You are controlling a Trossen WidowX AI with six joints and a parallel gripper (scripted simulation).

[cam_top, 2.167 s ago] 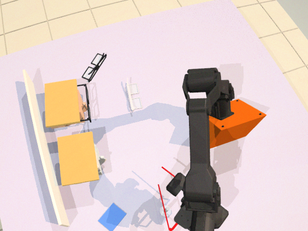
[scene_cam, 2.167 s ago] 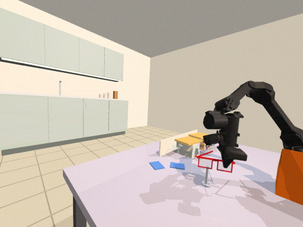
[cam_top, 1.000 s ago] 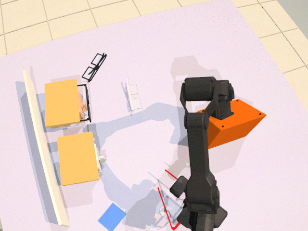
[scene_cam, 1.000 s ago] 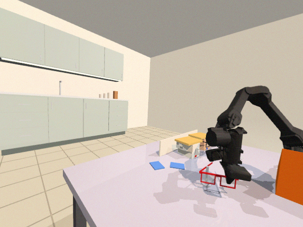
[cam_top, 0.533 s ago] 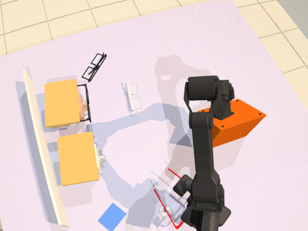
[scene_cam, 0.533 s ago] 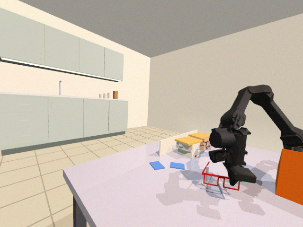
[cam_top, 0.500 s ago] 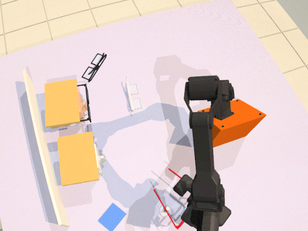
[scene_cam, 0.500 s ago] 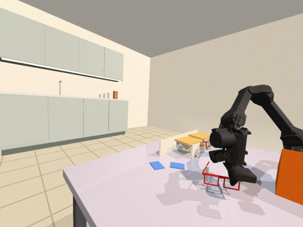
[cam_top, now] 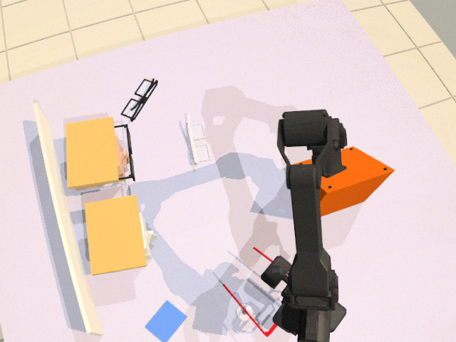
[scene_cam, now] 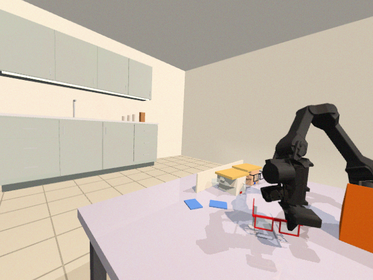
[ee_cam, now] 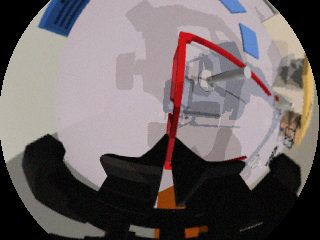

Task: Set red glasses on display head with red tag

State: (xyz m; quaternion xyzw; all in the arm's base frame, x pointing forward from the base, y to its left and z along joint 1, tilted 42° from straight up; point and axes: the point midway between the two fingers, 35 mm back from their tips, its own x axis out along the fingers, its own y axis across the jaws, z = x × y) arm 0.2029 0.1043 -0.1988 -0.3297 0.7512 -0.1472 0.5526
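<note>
The white peg is 110 mm ahead of my gripper tip, 30 mm to the right of it and 30 mm below it. The rest, counted from my gripper tip: skin-coloured head 230 mm ahead, 530 mm to the right; then cream board 380 mm ahead, 440 mm to the right; then display head 260 mm ahead, 310 mm to the right.
</note>
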